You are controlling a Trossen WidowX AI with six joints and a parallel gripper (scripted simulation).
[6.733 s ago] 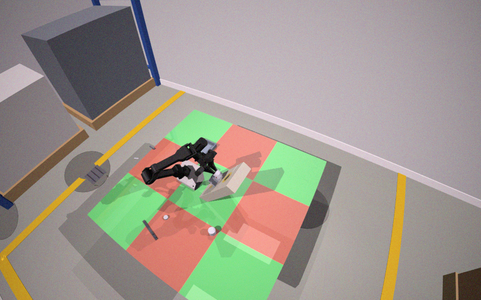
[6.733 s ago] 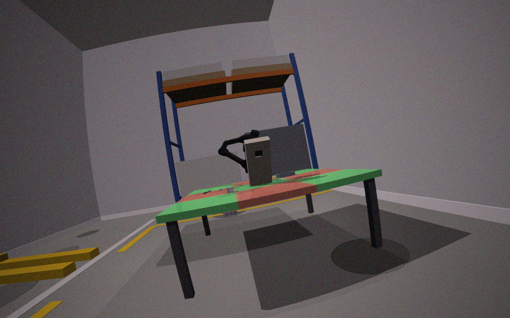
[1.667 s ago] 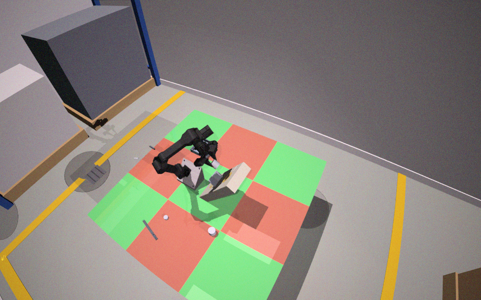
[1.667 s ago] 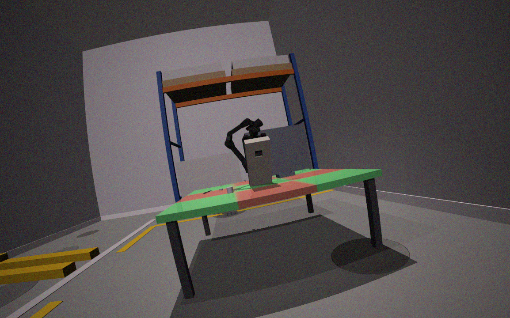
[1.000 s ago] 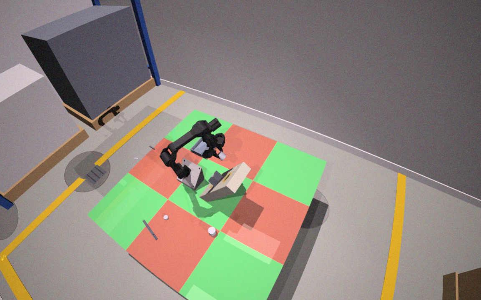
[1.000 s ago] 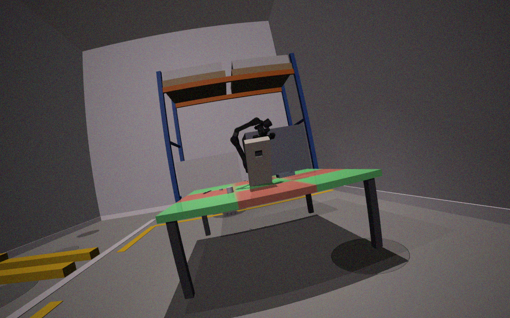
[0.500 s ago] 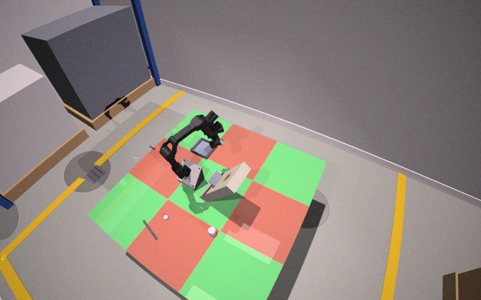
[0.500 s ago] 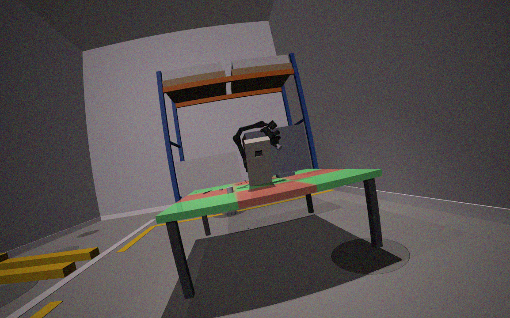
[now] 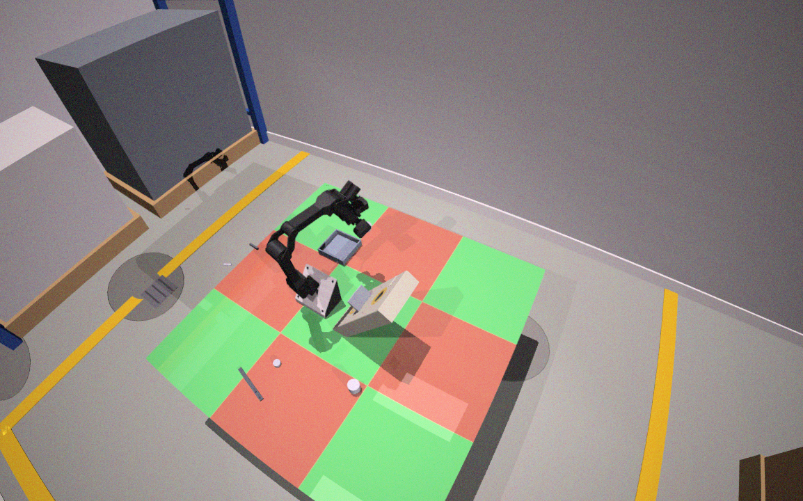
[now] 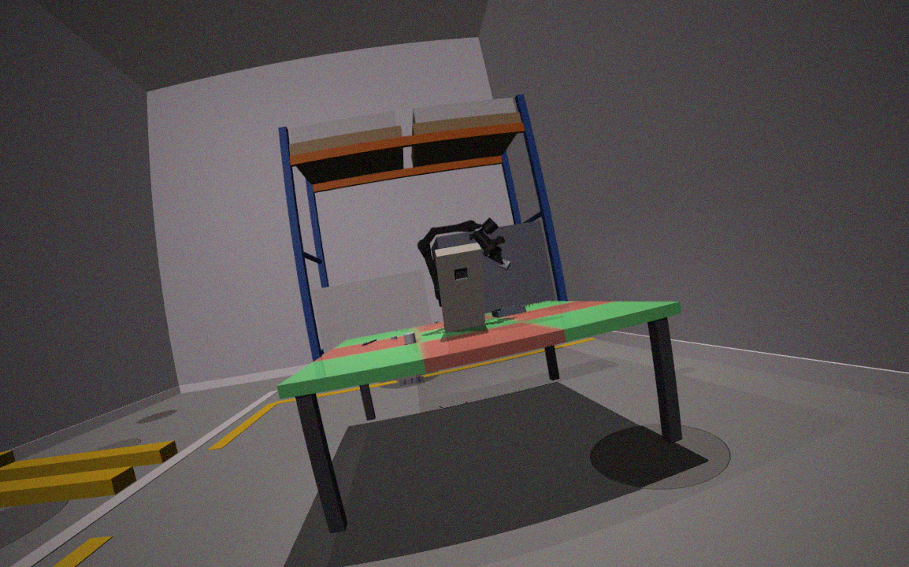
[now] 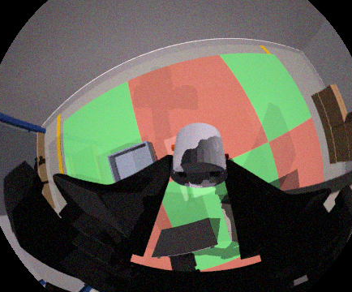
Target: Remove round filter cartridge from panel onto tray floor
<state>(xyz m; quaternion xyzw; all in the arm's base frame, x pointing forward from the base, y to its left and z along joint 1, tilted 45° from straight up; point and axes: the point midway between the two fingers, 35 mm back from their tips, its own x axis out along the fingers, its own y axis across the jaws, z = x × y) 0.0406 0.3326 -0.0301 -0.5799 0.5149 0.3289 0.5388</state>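
The grey tray lies 25 cm below my gripper tip and 18 cm behind it. The rest, counted from my gripper tip: beige service panel (24 cm ahead, 23 cm to the right, 7 cm below); round filter cartridge (right at my gripper tip).
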